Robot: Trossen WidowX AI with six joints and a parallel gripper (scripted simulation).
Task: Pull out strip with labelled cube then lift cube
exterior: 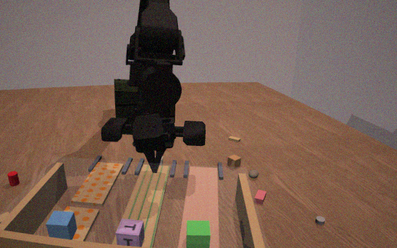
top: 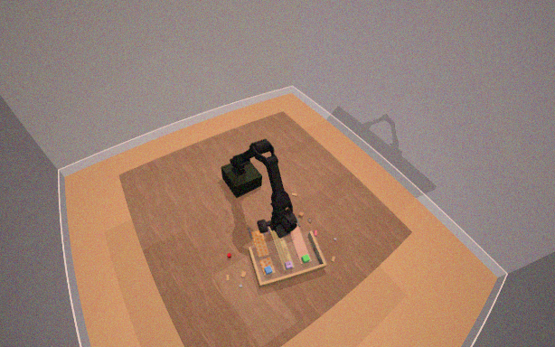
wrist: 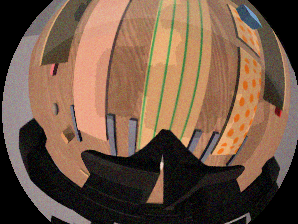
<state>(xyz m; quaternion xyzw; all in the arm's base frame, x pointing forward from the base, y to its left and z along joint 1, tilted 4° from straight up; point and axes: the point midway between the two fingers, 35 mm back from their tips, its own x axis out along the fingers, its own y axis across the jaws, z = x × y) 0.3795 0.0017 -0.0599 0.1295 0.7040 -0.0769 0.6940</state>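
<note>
The strip is 90 mm ahead of my gripper tip and 30 mm to the right of it. The rest, counted from my gripper tip: cube 190 mm ahead, 60 mm to the right, 20 mm above.
</note>
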